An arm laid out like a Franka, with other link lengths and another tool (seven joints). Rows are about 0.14 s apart.
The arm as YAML. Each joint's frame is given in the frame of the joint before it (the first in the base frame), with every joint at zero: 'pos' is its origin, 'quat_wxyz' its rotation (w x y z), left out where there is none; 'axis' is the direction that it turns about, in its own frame. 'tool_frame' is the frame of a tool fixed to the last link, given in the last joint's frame.
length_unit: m
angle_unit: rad
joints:
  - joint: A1
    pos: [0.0, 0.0, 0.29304]
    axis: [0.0, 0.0, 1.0]
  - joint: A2
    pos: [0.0, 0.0, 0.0]
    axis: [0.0, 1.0, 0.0]
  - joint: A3
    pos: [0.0, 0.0, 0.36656]
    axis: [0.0, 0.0, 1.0]
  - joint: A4
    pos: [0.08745, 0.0, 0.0]
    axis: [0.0, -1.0, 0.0]
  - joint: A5
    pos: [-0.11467, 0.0, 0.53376]
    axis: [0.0, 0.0, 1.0]
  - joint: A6
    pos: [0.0, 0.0, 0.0]
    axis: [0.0, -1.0, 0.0]
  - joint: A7
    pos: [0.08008, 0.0, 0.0]
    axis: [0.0, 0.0, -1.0]
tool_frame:
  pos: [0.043, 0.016, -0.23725]
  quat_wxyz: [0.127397, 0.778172, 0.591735, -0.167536]
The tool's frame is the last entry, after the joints.
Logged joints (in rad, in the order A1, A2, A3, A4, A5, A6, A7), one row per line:
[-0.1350 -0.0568 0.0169 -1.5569 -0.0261 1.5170 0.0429]
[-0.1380 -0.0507 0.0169 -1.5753 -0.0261 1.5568 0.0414]
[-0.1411 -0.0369 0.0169 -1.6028 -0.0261 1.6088 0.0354]
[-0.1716 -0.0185 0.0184 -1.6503 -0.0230 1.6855 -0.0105]
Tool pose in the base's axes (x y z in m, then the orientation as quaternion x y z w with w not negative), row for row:
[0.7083 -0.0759 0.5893 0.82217 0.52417 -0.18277 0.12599]
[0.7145 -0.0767 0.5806 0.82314 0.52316 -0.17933 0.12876]
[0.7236 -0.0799 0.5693 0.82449 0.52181 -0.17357 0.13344]
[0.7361 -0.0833 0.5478 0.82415 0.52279 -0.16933 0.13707]
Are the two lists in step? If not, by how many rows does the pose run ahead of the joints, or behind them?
The pose runs 1 row behind the joints: the pose in row i belongs to the joints in row i - 1.
